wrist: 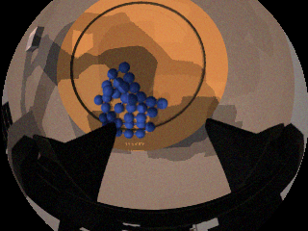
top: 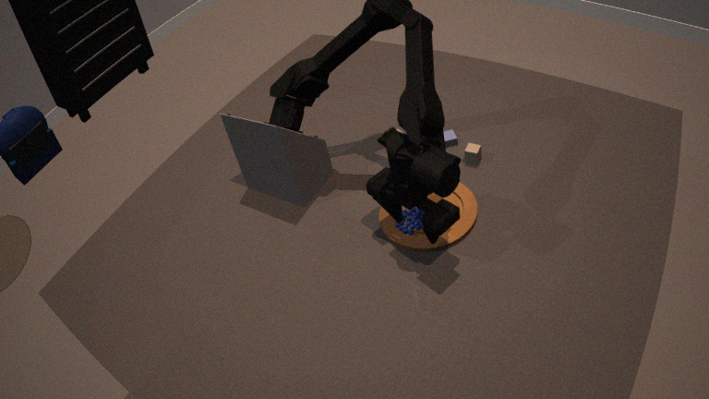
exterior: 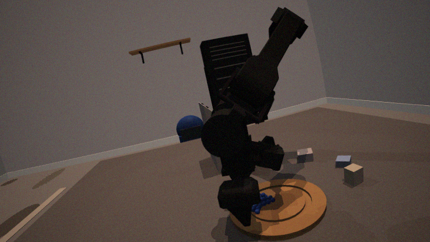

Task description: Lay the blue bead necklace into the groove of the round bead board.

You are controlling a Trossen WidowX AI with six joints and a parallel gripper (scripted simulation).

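The tan cube lies 250 mm to the left of my gripper tip and 10 mm behind it. From my gripper tip the other things lie so: white block (220 mm to the left, 200 mm behind, 10 mm below); then pale blue block (290 mm to the left, 100 mm behind, 10 mm below).
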